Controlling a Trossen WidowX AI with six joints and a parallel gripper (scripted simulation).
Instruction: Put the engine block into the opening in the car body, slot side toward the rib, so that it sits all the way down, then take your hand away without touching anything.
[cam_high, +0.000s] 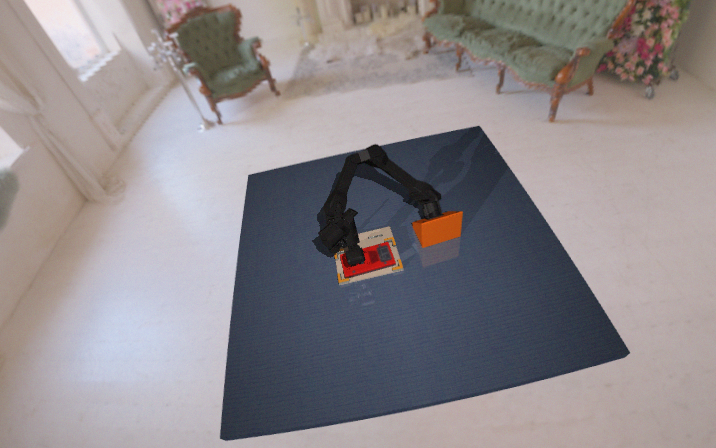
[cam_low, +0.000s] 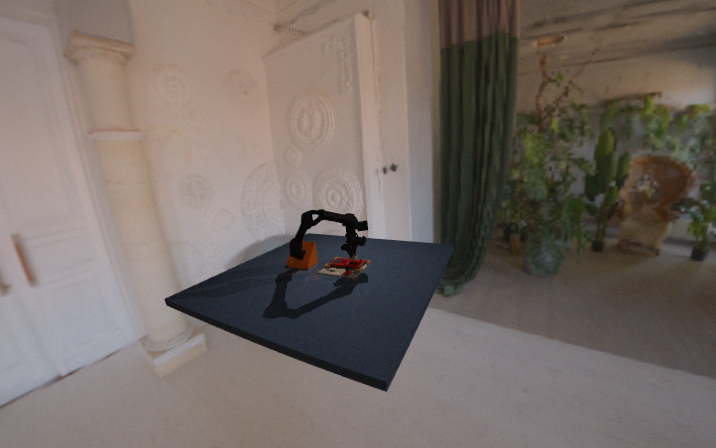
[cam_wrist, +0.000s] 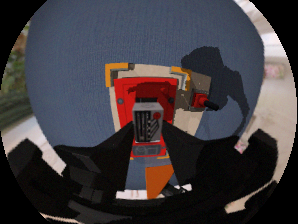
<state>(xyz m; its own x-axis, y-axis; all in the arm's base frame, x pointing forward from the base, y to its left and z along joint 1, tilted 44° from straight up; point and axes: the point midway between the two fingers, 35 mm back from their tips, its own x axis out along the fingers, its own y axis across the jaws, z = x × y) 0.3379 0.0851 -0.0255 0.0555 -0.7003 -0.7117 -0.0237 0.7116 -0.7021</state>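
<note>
My gripper tip is 30 mm past the grey slab, 30 mm to the left of it and 50 mm above it. From my gripper tip the other things lie so: grey engine block (10 mm below).
</note>
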